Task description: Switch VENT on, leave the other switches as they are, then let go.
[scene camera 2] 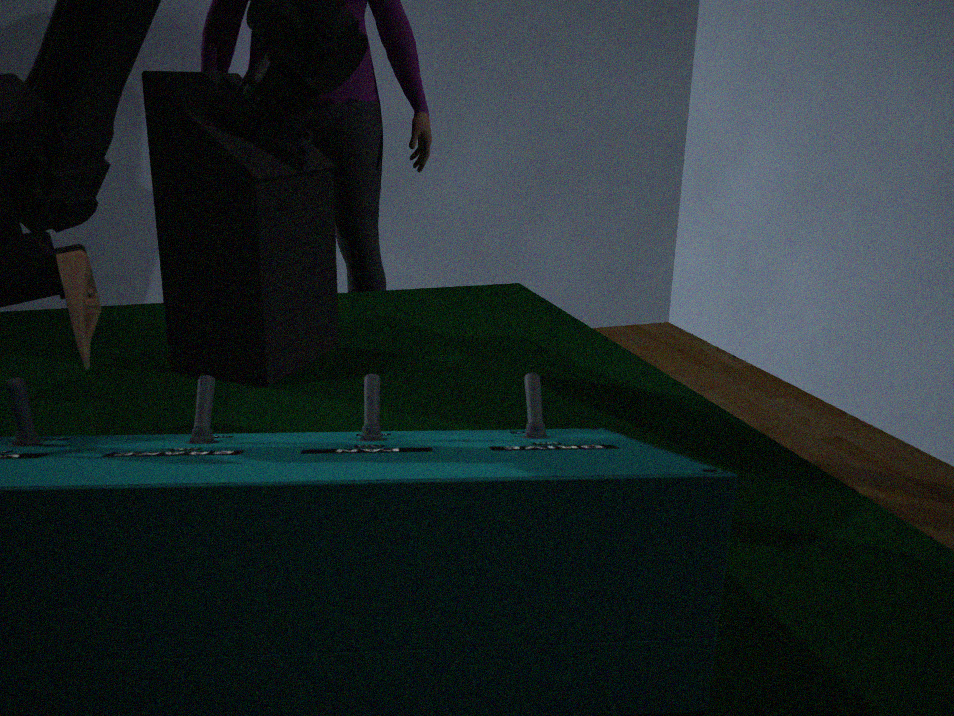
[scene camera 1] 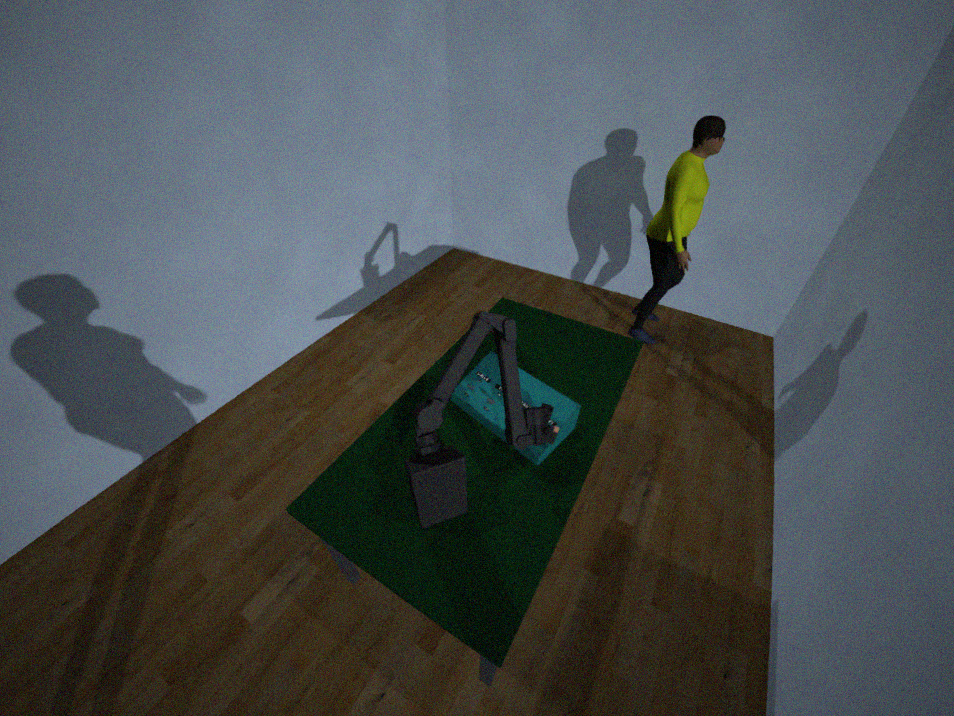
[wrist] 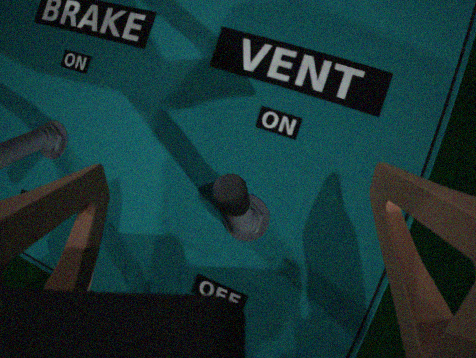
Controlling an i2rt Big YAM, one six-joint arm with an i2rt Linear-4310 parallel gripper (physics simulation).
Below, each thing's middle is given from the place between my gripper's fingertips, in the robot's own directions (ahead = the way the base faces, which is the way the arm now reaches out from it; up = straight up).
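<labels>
The vent lever (wrist: 230,191) is 2 cm below my hand and 1 cm behind it; going by their middles, it is the nearest to my hand of the things named here. Counted from my hand, the teal switch box (scene camera 1: 485,377) is 6 cm below, 6 cm ahead and 18 cm to the left, and the brake lever (scene camera 2: 206,384) is 3 cm below, 2 cm behind and 12 cm to the left. Of these, measured to their middles, the teal switch box is the farthest from my hand.
</labels>
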